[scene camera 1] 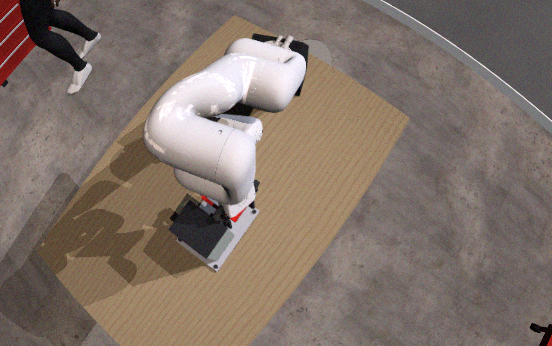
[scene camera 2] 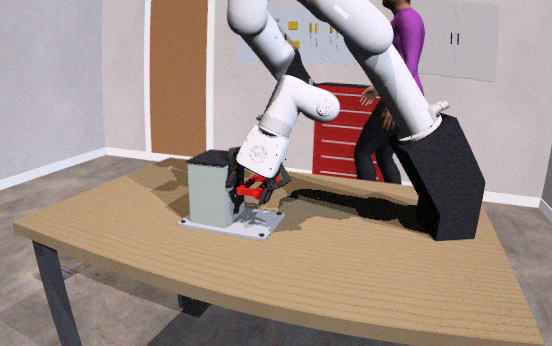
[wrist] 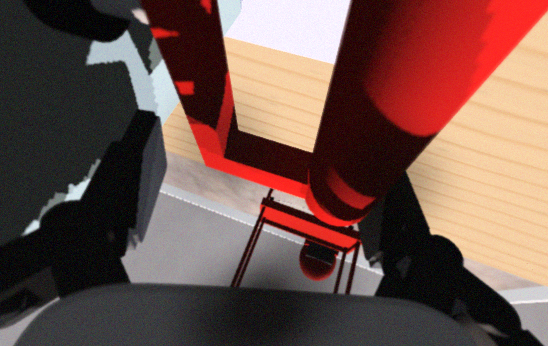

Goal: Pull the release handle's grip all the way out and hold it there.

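Observation:
The release handle, a red frame with a thick round grip, stands out from the side of a pale green box with a dark top. The box sits on a light grey plate with dark screws at its corners. My gripper is open and empty, tilted down over the handle. In the wrist view one finger is on the box side of the red frame, and the other is at the outer side of the grip, partly hidden behind it. Contact cannot be told.
The wooden table carries the box's plate and my arm's black base. A person in purple stands behind the table near a red drawer cabinet. A red-topped frame shows beyond the table edge.

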